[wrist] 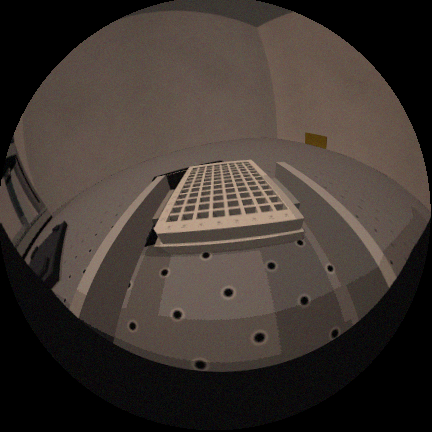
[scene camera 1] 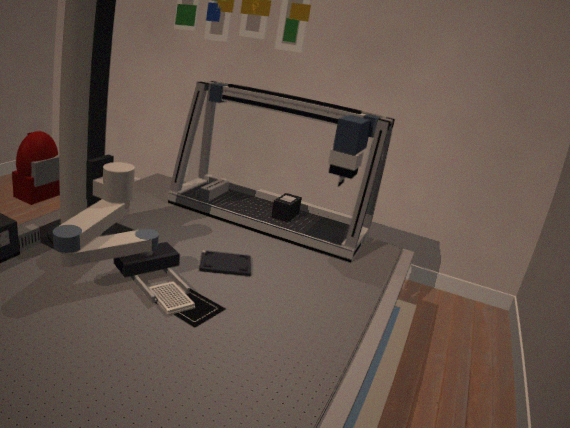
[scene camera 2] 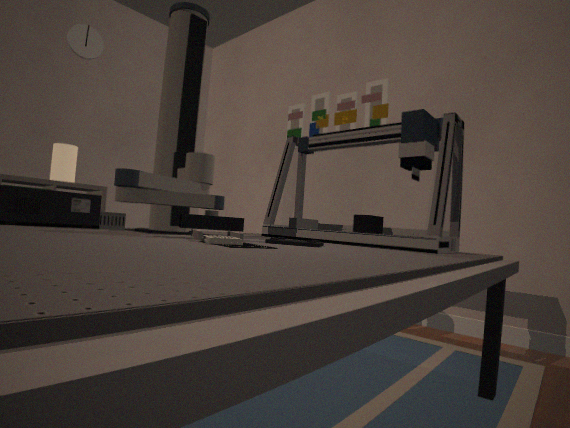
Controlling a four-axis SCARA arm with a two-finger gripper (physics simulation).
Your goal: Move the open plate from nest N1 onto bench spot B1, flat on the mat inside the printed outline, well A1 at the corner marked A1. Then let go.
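Places are measured from the arm's base along level axes (x left, y up, z ahead), in centimetres.
Where they show: gripper, fingertip midpoint: (wrist: pixel 221 176) (scene camera 1: pixel 171 295) (scene camera 2: pixel 221 236).
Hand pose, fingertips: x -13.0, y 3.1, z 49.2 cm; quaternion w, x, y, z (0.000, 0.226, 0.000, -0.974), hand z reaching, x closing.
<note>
Each offset is from my fingertips to the centre of the thing. "spot": to the spot under its first point. Level surfaces: height alone.
The open plate @[dx +0.1, dy -0.9, dz -0.2 cm] (scene camera 1: pixel 172 298) (scene camera 2: pixel 222 240) (wrist: pixel 227 197) is cream, with a grid of square wells. My gripper (scene camera 1: pixel 172 294) (scene camera 2: pixel 218 236) (wrist: pixel 221 176) is shut on its two long sides and holds it level, low over the bench; the exact gap is too small to tell. The black mat @[dy -1.6 cm] (scene camera 1: pixel 206 304) (scene camera 2: pixel 252 245) (wrist: pixel 177 178) with a dashed outline lies partly under the plate and sticks out past its far end and left side in the wrist view. The plate is offset from the outline. Mark A1 and well A1 are not readable.
A dark flat nest-like base @[dx +28.2, dy -0.9, dz +1.5 cm] (scene camera 1: pixel 225 263) (scene camera 2: pixel 295 242) (wrist: pixel 49 255) lies beside the mat; its label is not readable. Behind it stands a gantry machine @[spot: dx +58.0, dy -1.0, dz -0.5 cm] (scene camera 1: pixel 260 231) (scene camera 2: pixel 360 241) with a black block @[spot: dx +64.4, dy +8.8, dz +5.9 cm] (scene camera 1: pixel 286 207) (scene camera 2: pixel 368 223) on its deck. The arm's column (scene camera 1: pixel 75 115) (scene camera 2: pixel 170 100) stands at the left.
</note>
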